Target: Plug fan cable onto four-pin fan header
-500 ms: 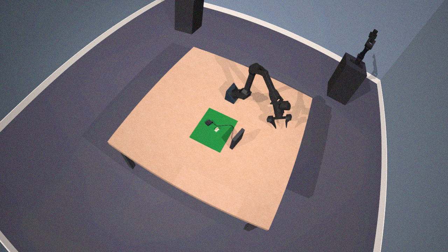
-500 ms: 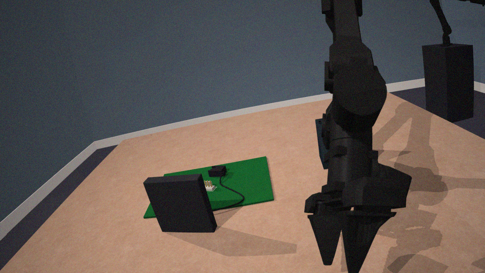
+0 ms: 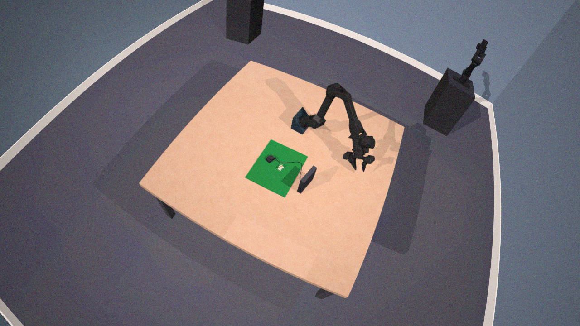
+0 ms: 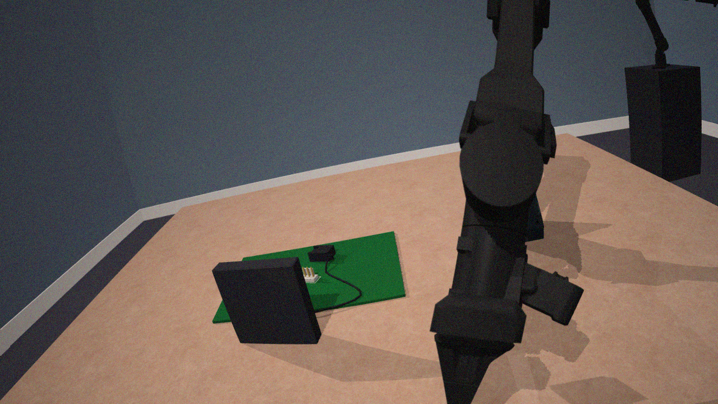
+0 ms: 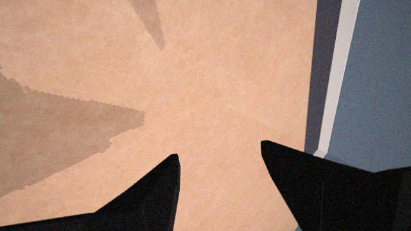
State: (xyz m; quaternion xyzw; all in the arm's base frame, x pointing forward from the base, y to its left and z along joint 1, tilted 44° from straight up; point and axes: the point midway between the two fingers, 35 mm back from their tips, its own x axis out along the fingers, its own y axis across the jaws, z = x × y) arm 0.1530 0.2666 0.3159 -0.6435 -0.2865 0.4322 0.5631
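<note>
The black plug lies 140 mm ahead of my gripper tip, 500 mm to the right of it and 40 mm below it. Round my gripper tip: dark fan (200 mm ahead, 270 mm to the right); green board (160 mm ahead, 440 mm to the right, 70 mm below).
</note>
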